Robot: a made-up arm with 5 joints.
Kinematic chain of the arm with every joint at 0, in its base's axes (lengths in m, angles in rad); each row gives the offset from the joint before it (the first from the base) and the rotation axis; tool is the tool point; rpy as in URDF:
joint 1: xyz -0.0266 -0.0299 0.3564 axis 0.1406 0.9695 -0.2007
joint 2: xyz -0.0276 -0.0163 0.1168 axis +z
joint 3: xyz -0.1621 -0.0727 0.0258 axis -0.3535 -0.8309 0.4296
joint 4: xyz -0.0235 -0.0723 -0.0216 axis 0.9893 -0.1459 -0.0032
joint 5: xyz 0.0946 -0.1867 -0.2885 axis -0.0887 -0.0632 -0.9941
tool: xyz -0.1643 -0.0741 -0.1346 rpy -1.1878 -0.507 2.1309
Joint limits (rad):
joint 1: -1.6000..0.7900
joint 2: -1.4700..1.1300
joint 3: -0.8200..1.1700
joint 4: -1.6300..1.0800
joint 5: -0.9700..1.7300
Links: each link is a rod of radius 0.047 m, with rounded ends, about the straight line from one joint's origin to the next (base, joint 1, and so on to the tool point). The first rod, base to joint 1, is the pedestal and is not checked.
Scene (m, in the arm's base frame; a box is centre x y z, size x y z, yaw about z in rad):
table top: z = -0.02
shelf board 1: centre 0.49 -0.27 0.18 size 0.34 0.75 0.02 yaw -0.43
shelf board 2: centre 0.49 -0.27 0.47 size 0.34 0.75 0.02 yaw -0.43
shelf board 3: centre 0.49 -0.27 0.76 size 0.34 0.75 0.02 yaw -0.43
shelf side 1: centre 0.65 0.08 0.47 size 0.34 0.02 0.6 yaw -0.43
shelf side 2: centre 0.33 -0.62 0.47 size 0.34 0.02 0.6 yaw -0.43
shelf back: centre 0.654 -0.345 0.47 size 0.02 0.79 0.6 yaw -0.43
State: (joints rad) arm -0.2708 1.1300 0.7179 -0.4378 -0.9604
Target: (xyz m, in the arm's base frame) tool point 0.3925 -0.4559 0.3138
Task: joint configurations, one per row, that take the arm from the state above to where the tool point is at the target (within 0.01 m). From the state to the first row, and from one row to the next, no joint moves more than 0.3 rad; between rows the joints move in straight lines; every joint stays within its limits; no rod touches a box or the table.
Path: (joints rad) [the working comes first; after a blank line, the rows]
Joints at the target: -0.1459 0.6805 0.4839 -0.1677 -0.7987
Straight joint move there: touches shelf board 2.

1: -0.3815 1.1300 0.8271 -0.2230 -0.9636
2: -0.4922 1.1300 0.9363 -0.0083 -0.9668
3: -0.6028 1.1300 1.0456 0.2065 -0.9700
4: -0.5228 1.0422 1.0870 0.4835 -0.9700
5: -0.4428 0.9544 1.1285 0.7604 -0.9700
6: -0.3628 0.8665 1.1700 1.0373 -0.9700
7: -0.3194 0.8293 1.0328 0.7963 -0.9357
8: -0.2760 0.7921 0.8955 0.5553 -0.9015
9: -0.2327 0.7549 0.7583 0.3143 -0.8672
10: -0.1893 0.7177 0.6211 0.0733 -0.8330
11: -0.1459 0.6805 0.4839 -0.1677 -0.7987

